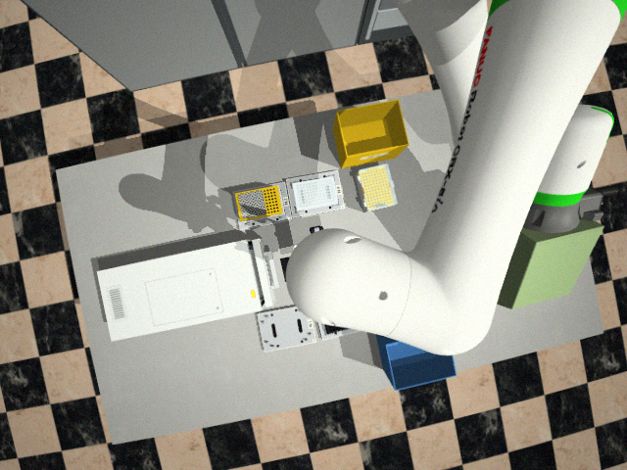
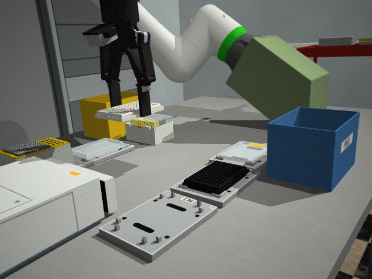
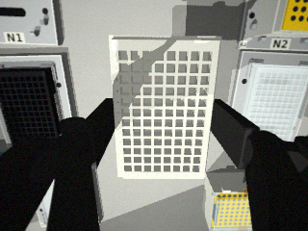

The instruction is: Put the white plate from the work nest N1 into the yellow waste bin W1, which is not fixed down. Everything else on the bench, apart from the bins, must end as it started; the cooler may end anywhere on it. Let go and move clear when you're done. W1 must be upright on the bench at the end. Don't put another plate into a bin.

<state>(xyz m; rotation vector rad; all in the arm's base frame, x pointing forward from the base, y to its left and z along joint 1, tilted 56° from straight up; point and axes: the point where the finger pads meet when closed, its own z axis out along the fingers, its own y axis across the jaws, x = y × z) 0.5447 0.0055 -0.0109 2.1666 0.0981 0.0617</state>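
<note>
My hand is 320 mm to the left of the yellow waste bin W1, 200 mm past it and 130 mm above it. The rest, counted from my hand: yellow-grey rack 180 mm to the right, 140 mm ahead, 110 mm below; then white plate 20 mm below; then clear plate 180 mm to the right, 150 mm below, 20 mm behind.
</note>
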